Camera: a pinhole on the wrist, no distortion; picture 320 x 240 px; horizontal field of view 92.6 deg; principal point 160.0 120.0 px. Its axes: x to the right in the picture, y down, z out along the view. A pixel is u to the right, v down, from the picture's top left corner.
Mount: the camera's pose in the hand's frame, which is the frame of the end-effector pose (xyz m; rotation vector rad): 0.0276 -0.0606 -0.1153 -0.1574 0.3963 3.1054
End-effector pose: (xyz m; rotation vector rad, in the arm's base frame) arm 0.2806 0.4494 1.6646 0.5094 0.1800 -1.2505
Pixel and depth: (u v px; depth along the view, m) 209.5 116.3 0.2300
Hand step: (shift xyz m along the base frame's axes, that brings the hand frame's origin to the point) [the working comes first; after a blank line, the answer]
In the camera's frame: 0.0745 -0.0056 0.2300

-0.0339 0.0148 0.1135
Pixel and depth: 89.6 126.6 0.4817
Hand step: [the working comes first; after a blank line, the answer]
In the camera's frame: -0.2218 0.0208 0.4817

0.0487 -0.3367 0.2599
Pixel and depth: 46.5 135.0 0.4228
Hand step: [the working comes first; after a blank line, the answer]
In the camera's frame: -0.3139 0.0415 0.4228

0.0535 -0.4080 0.1746
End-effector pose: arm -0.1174 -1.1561 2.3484 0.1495 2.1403 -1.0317
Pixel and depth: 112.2 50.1 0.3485
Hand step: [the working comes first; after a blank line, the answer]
In the camera's frame: -0.1089 -0.1593 0.3485

0.1065 -0.0364 -0.2607
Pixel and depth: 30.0 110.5 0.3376
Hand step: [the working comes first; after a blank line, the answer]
In the camera's frame: -0.2870 -0.0210 0.3376

-0.0491 -0.1925 -0.3093
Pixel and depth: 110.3 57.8 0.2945
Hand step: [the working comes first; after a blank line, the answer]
In the camera's frame: -0.0957 -0.1198 0.2945

0.0672 -0.0383 -0.2049
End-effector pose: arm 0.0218 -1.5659 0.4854 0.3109 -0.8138 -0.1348
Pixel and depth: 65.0 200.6 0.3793
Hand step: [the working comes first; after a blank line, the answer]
In the camera's frame: -0.2357 0.1999 0.3793

-0.0865 -0.2728 0.3105
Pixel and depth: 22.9 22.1 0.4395
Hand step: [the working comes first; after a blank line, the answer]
In the camera's frame: -0.3941 -0.2814 0.4395

0.0571 0.1554 0.5481
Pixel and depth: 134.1 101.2 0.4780
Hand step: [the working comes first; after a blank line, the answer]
In the camera's frame: -0.0810 -0.0588 0.4780

-0.2054 0.0210 0.2989
